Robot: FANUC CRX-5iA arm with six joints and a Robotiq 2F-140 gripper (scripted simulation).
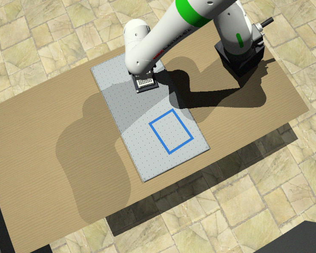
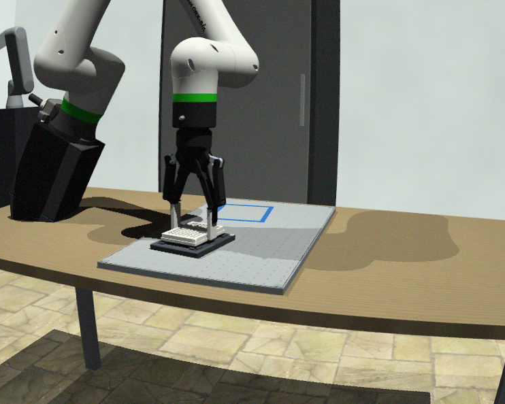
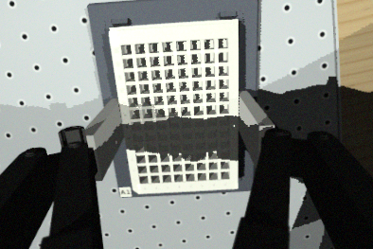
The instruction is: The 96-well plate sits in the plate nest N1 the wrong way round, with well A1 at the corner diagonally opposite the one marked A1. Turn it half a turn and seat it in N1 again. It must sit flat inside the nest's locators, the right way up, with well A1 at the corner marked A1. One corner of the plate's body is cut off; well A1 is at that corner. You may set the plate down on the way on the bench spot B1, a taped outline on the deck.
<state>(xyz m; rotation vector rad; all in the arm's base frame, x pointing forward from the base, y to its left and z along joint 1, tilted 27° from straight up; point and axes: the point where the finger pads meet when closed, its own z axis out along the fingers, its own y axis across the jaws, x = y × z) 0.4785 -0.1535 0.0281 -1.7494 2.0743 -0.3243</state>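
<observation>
Now: the dark plate nest N1 4 cm below my hand. From my hand the other things lie so: white 96-well plate: 2 cm below; then A1 label: 7 cm to the left, 6 cm ahead, 3 cm below.
</observation>
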